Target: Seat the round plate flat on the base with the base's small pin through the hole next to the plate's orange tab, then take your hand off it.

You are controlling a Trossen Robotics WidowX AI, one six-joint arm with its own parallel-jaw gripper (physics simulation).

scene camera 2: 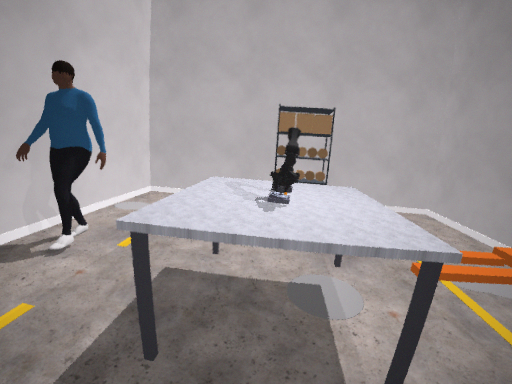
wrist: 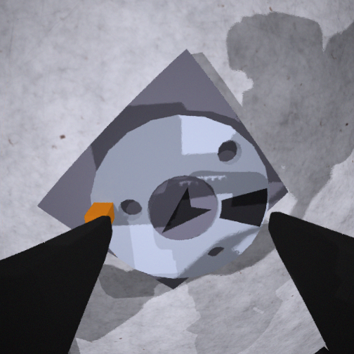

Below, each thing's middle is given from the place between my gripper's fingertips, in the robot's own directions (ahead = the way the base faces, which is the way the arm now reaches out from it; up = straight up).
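Labels:
The round pale plate (wrist: 178,145) has my hand 2 cm above it. I also see the round centre boss (wrist: 181,207), which is 3 cm below my hand, and the dark square base (wrist: 183,88), 5 cm lower than my hand.

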